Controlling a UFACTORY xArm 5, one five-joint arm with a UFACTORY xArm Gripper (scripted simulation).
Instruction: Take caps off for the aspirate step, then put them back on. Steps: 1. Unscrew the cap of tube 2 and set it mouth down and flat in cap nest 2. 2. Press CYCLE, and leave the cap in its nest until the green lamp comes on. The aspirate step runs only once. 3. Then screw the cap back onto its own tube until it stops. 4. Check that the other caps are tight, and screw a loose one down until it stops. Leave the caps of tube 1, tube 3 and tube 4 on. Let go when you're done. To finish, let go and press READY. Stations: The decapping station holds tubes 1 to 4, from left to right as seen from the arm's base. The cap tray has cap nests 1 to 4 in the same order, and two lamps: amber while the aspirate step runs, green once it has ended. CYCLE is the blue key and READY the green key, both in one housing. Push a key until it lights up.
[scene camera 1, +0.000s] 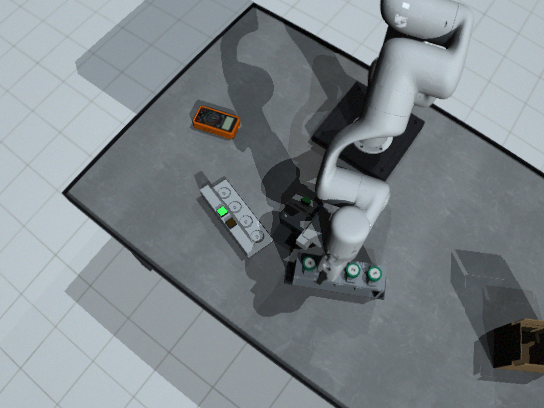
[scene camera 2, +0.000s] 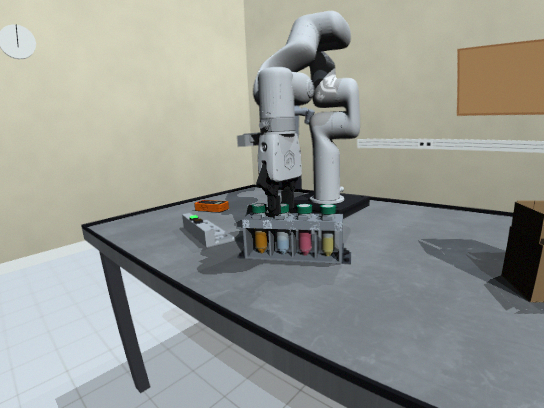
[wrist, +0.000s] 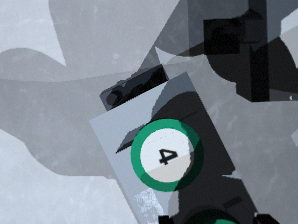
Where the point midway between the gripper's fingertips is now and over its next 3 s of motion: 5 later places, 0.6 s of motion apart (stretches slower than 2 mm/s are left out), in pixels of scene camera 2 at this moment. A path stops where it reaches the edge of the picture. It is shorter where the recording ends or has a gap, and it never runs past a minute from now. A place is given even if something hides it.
The gripper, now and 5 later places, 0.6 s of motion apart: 281, 210; 281, 204; 274, 191; 258, 190; 258, 202; 259, 207
